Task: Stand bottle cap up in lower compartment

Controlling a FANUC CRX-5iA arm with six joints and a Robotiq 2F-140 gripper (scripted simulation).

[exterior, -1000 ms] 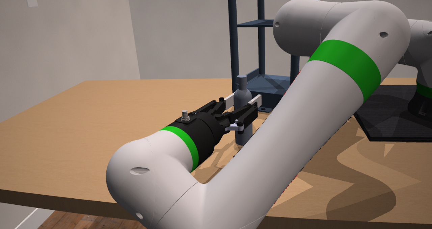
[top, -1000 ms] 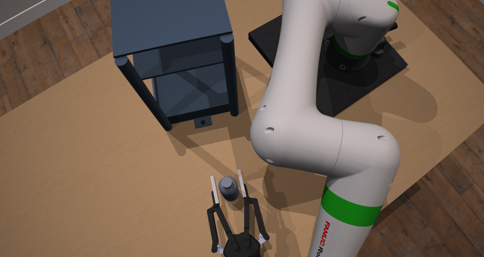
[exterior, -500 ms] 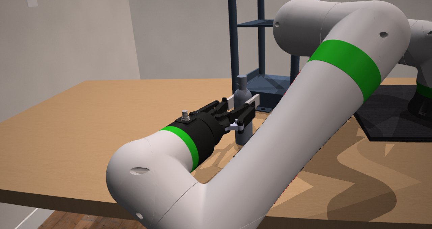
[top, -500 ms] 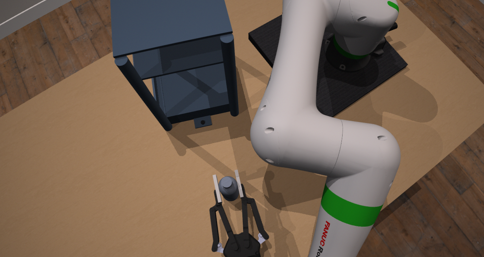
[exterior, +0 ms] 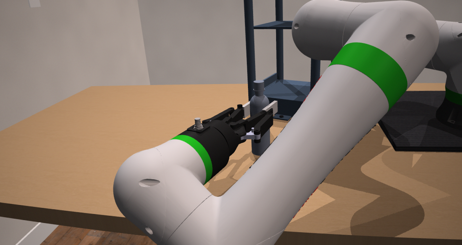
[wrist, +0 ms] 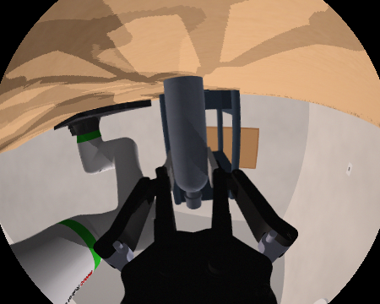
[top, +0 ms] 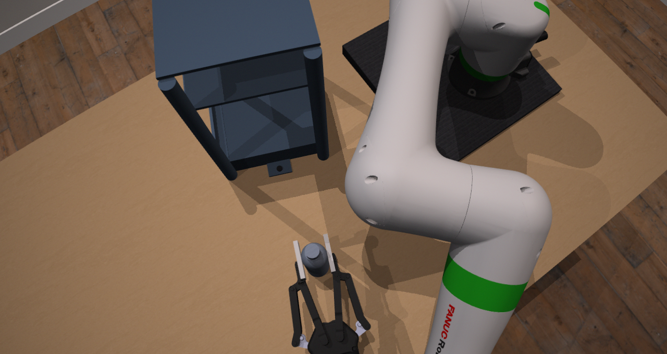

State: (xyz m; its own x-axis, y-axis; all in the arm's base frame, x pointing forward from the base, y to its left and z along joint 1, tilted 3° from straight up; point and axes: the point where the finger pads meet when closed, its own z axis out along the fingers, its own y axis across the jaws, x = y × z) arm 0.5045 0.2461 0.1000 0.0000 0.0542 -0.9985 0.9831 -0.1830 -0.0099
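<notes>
The grey bottle lies right at my hand. From my hand the other things lie so: shelving unit 2 cm behind, 34 cm to the right, 8 cm above.
</notes>
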